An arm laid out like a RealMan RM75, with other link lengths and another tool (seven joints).
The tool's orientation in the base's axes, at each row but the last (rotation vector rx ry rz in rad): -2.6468, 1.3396, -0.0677; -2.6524, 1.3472, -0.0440; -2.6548, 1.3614, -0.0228; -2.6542, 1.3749, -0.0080; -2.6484, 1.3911, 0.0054; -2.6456, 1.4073, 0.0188; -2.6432, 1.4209, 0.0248
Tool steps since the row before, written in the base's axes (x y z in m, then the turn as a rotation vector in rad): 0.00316, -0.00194, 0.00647, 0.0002, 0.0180, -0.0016; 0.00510, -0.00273, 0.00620, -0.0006, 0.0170, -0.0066; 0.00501, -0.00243, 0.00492, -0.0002, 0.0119, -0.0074; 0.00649, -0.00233, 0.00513, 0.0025, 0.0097, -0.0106; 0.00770, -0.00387, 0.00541, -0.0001, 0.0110, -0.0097; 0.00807, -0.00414, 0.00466, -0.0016, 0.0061, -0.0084; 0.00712, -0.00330, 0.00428, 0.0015, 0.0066, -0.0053
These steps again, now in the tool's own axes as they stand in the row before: 0.00319, -0.00252, -0.00625, -0.0143, -0.0103, 0.0040; 0.00491, -0.00349, -0.00596, -0.0137, -0.0083, 0.0087; 0.00461, -0.00337, -0.00475, -0.0093, -0.0056, 0.0089; 0.00532, -0.00465, -0.00489, -0.0057, -0.0061, 0.0119; 0.00716, -0.00485, -0.00536, -0.0084, -0.0048, 0.0111; 0.00757, -0.00495, -0.00470, -0.0053, -0.0010, 0.0090; 0.00633, -0.00462, -0.00430, -0.0042, -0.0042, 0.0062
